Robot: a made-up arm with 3 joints. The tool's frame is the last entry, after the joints.
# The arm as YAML. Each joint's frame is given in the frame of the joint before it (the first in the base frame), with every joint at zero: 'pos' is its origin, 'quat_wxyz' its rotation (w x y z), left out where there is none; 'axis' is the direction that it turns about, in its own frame. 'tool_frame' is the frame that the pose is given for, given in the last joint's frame.
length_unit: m
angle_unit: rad
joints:
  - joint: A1
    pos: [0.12, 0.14, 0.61]
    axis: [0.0, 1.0, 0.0]
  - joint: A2
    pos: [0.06, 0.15, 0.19]
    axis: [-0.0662, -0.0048, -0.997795]
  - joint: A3
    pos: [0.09, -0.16, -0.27]
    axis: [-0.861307, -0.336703, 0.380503]
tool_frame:
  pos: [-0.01, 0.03, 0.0]
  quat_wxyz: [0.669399, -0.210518, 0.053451, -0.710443]
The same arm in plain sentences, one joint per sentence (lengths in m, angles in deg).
The arm has three revolute joints in a row. What follows holds with every joint at zero, and every direction is one of the base frame's. The first joint is mounted 0.12 m along +x and 0.14 m along +y and 0.61 m along +z from the base frame's origin and rotates about +y. The second joint is mounted 0.06 m along +x and 0.15 m along +y and 0.19 m along +z from the first joint and rotates about the direction (-0.0662, -0.0048, -0.997795). The third joint is mounted 0.09 m along +x and 0.16 m along -y and 0.27 m along -z from the second joint and rotates about the direction (-0.861307, -0.336703, 0.380503). The tool frame, which is the frame that the pose is given for, is mounted 0.01 m along -x and 0.03 m along +y from the third joint; its axes are the base frame's turned by roll -21.56, pitch -13.15 and yaw -90.89 deg (as in URDF: about the fixed x, then y, then z).
